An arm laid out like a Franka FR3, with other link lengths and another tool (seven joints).
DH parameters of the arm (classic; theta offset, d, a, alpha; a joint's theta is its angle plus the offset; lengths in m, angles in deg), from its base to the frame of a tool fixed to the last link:
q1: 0 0.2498 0 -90
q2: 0 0 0 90
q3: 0 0.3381 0.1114 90
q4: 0 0 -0.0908 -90
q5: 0 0.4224 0 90
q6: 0 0 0.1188 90
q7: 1.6 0.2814 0.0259 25
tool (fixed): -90 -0.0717 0 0
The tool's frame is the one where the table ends.
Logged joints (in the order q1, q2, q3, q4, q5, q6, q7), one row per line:
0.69 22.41 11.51 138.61 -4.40 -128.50 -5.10
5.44 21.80 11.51 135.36 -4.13 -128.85 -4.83
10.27 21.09 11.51 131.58 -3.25 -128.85 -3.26
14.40 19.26 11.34 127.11 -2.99 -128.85 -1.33
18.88 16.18 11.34 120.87 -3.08 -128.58 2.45
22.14 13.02 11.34 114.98 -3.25 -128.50 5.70
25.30 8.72 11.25 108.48 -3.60 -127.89 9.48
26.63 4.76 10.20 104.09 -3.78 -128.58 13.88
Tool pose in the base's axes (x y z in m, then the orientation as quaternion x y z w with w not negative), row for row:
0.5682 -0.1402 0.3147 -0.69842 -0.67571 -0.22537 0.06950
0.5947 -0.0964 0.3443 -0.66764 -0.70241 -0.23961 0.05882
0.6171 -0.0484 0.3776 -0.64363 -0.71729 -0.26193 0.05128
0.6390 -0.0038 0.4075 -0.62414 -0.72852 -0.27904 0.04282
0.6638 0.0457 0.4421 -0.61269 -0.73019 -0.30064 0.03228
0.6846 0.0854 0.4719 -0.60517 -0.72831 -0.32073 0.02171
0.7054 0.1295 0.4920 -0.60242 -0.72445 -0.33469 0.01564
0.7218 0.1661 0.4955 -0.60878 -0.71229 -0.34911 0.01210
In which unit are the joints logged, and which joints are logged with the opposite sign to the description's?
The joints are logged in degrees. Opposite sign: q2, q3, q4, q6.
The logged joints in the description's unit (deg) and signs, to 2 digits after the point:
0.69 -22.41 -11.51 -138.61 -4.40 128.50 -5.10
5.44 -21.80 -11.51 -135.36 -4.13 128.85 -4.83
10.27 -21.09 -11.51 -131.58 -3.25 128.85 -3.26
14.40 -19.26 -11.34 -127.11 -2.99 128.85 -1.33
18.88 -16.18 -11.34 -120.87 -3.08 128.58 2.45
22.14 -13.02 -11.34 -114.98 -3.25 128.50 5.70
25.30 -8.72 -11.25 -108.48 -3.60 127.89 9.48
26.63 -4.76 -10.20 -104.09 -3.78 128.58 13.88

